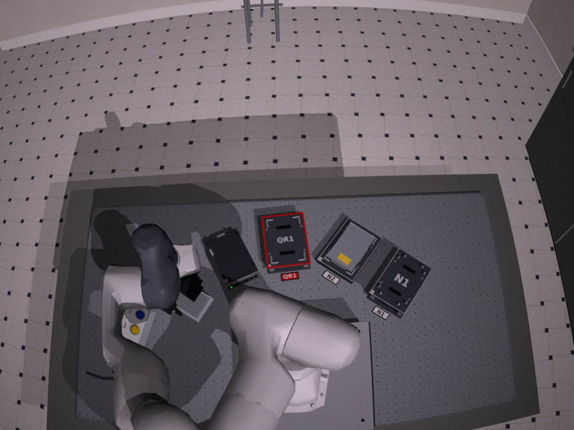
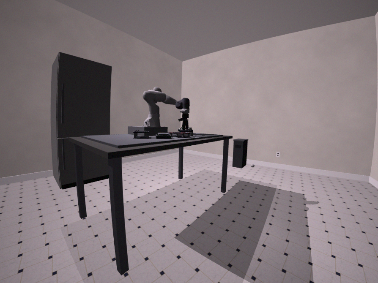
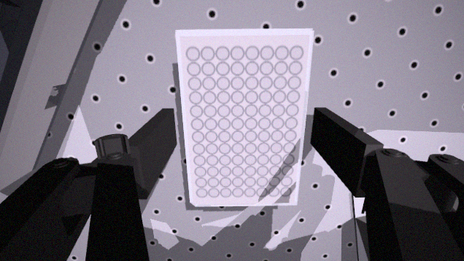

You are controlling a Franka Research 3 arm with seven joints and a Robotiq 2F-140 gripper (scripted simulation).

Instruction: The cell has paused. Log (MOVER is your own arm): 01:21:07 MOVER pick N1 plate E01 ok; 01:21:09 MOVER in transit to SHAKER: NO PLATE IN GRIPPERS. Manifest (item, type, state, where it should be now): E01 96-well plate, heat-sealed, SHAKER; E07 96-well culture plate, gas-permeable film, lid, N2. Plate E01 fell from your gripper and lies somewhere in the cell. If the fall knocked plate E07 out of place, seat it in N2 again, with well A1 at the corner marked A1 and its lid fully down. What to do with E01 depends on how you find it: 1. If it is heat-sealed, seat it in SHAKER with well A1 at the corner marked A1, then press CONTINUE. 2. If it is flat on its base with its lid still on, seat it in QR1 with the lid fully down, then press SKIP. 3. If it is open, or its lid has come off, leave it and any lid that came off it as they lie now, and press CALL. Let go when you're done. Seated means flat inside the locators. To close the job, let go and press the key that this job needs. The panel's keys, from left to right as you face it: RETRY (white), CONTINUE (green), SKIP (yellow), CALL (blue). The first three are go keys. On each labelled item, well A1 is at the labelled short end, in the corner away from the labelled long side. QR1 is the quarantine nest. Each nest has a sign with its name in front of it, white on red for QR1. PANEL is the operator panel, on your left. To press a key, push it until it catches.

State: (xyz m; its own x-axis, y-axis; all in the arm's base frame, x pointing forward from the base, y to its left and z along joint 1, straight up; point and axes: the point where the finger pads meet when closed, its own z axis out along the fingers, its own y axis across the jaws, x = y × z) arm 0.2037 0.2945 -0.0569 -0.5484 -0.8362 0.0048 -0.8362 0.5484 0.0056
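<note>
Now: hand 20 mm above the plate E01. The rest, counted from my hand: blue key: 70 mm behind, 130 mm to the left, 40 mm above; then yellow key: 120 mm behind, 140 mm to the left, 40 mm above; then green continue key: 160 mm behind, 160 mm to the left, 40 mm above.
</note>
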